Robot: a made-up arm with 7 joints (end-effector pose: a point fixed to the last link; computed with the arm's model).
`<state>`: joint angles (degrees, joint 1 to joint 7).
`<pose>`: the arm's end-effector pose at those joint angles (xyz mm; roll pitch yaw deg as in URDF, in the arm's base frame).
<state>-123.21 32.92 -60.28 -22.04 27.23 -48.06 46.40</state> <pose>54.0 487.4 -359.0 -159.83 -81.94 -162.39</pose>
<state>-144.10 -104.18 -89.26 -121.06 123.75 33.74 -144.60</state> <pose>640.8 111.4 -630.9 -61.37 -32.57 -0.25</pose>
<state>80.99 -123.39 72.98 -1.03 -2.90 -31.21 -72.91</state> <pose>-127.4 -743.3 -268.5 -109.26 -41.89 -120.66</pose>
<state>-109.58 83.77 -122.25 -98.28 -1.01 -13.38 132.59</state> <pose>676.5 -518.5 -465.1 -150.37 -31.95 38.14</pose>
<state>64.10 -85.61 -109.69 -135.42 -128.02 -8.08 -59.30</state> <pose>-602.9 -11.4 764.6 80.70 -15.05 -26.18</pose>
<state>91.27 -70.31 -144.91 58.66 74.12 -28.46 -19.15</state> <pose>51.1 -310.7 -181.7 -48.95 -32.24 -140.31</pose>
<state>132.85 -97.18 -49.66 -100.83 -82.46 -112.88 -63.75</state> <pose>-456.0 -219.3 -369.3 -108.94 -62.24 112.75</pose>
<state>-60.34 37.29 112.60 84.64 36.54 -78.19 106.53</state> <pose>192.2 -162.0 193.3 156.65 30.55 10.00</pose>
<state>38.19 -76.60 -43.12 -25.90 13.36 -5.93 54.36</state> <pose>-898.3 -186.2 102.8 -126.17 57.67 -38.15</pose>
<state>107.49 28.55 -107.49 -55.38 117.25 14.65 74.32</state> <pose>-918.2 328.2 459.0 151.53 10.62 -119.69</pose>
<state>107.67 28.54 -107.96 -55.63 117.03 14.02 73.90</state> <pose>-920.3 324.3 456.4 152.03 11.16 -119.37</pose>
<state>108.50 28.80 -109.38 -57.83 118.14 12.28 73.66</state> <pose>-938.1 298.5 440.1 154.35 10.92 -115.99</pose>
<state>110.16 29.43 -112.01 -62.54 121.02 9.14 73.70</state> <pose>-971.5 240.3 405.1 159.02 9.43 -108.68</pose>
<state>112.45 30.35 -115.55 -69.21 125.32 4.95 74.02</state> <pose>-1006.1 150.0 353.8 165.50 6.57 -98.46</pose>
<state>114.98 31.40 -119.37 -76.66 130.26 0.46 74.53</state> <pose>-1024.6 41.4 294.4 172.65 2.58 -87.45</pose>
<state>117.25 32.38 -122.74 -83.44 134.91 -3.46 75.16</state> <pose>-1021.3 -60.5 239.8 179.00 -1.86 -77.91</pose>
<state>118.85 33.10 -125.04 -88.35 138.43 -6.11 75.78</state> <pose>-1006.9 -133.3 200.6 -176.53 -5.68 -71.44</pose>
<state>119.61 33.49 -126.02 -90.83 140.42 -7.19 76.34</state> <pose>-996.7 -168.8 181.0 -174.40 -8.13 -68.46</pose>
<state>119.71 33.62 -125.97 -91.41 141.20 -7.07 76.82</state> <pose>-995.4 -175.9 176.2 -174.07 -9.32 -68.04</pose>
